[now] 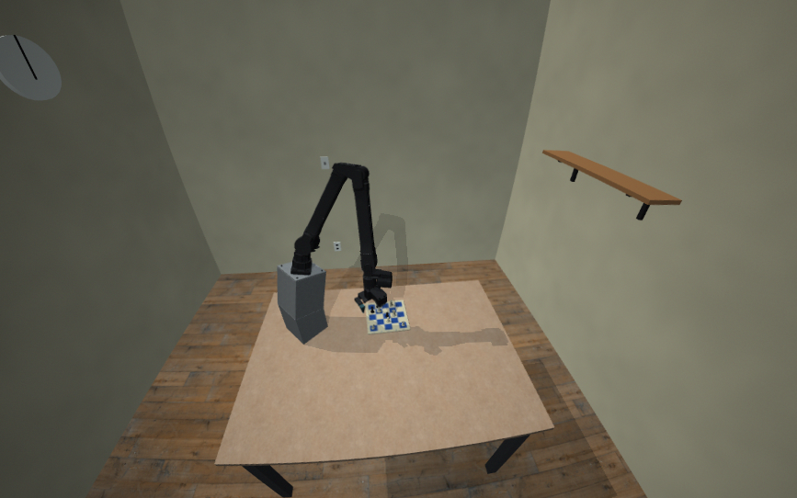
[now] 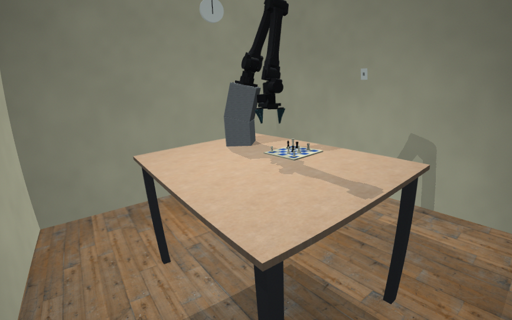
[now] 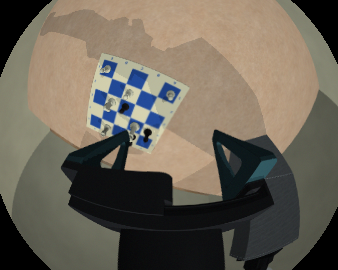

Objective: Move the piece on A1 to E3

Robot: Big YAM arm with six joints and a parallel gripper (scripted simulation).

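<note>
Right now the chessboard is 8 cm ahead of my hand, 7 cm to the left of it and 16 cm below it.
</note>
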